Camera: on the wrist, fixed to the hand. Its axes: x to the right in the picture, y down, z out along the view.
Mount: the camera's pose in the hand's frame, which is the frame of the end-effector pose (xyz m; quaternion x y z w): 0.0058 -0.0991 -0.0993 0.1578 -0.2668 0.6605 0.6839
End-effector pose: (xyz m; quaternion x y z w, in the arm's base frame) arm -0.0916 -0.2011 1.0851 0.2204 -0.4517 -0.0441 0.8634
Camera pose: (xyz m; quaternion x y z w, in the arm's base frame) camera 0.0034 -0.2579 0.9987 -0.0231 -0.6918 0.5526 0.4643
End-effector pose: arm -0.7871 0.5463 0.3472 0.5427 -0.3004 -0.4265 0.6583
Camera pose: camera -0.7226 0.5820 0.2277 0.1628 -0.8068 0.0457 0.5661
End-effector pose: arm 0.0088 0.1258 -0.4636 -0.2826 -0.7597 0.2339 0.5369
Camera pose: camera 0.0837 0.0625 -0.3632 -0.5479 -0.4392 0.7099 0.0546
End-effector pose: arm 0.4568 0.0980 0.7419 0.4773 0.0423 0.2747 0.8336
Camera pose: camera 0.4700 0.1386 0.6081 0.5592 -0.4654 0.6044 0.3246
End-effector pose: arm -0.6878 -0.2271 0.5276 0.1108 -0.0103 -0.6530 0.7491
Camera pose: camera -0.7678 -0.2298 0.4122 0.0130 -0.3831 0.0203 0.9234
